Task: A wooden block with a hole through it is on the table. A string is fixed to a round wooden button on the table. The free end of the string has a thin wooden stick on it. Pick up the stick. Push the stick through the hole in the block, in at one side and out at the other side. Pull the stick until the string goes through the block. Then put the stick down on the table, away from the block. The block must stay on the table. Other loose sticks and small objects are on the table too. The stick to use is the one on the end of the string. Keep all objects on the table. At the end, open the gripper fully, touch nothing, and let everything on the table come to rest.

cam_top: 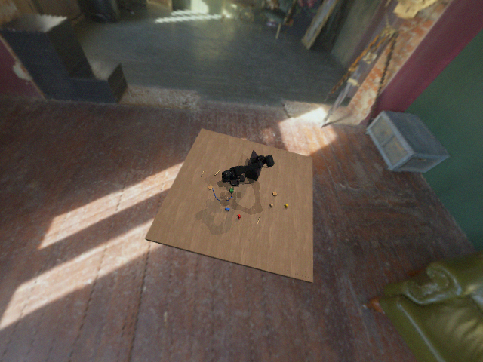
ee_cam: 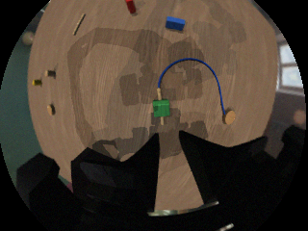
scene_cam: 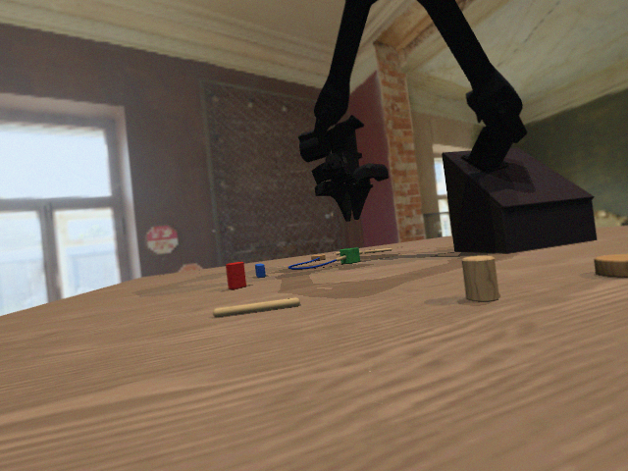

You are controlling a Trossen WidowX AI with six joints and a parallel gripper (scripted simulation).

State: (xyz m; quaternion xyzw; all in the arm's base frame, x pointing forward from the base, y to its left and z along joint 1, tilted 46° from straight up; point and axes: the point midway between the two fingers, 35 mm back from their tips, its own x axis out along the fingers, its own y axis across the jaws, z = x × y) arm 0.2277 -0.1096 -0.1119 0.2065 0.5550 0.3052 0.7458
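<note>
The green block lies 20 mm ahead of my gripper tip, 10 mm to the left of it and 80 mm below it. Round my gripper tip: blue block: 210 mm ahead, 80 mm below; round wooden button: 20 mm ahead, 190 mm to the right, 80 mm below; red block: 260 mm ahead, 110 mm to the left, 70 mm below.
</note>
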